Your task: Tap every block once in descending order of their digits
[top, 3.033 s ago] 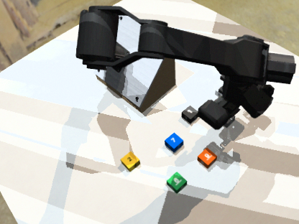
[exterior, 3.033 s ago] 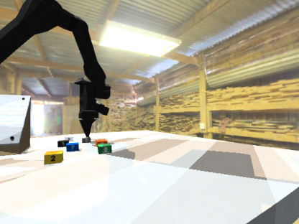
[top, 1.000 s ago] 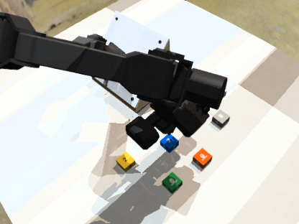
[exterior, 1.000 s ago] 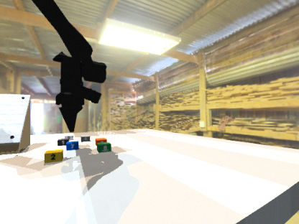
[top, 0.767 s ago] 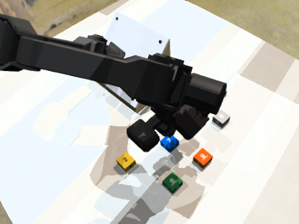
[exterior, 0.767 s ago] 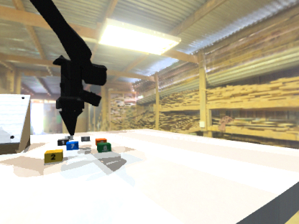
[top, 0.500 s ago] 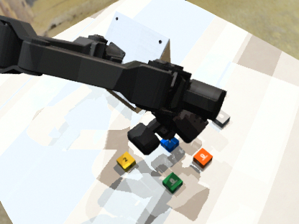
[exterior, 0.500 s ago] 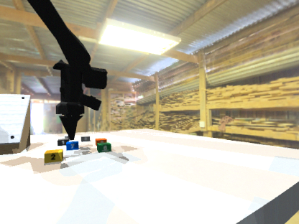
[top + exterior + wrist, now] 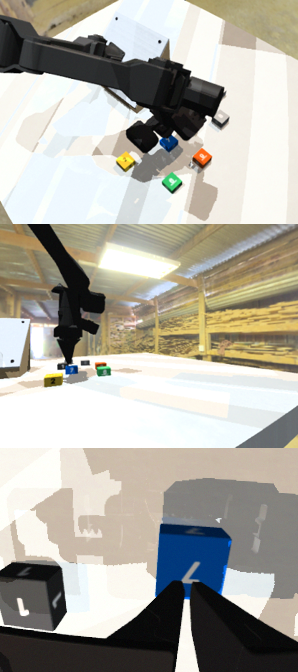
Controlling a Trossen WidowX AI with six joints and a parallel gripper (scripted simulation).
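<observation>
Now: the blue block 2 cm below my gripper tip and 1 cm ahead of it. Also, from my gripper tip: green block 9 cm ahead, 7 cm to the right, 2 cm below; then orange block 9 cm ahead, 2 cm to the left, 2 cm below; then dark grey block 8 cm to the left, 2 cm below, 2 cm behind.
</observation>
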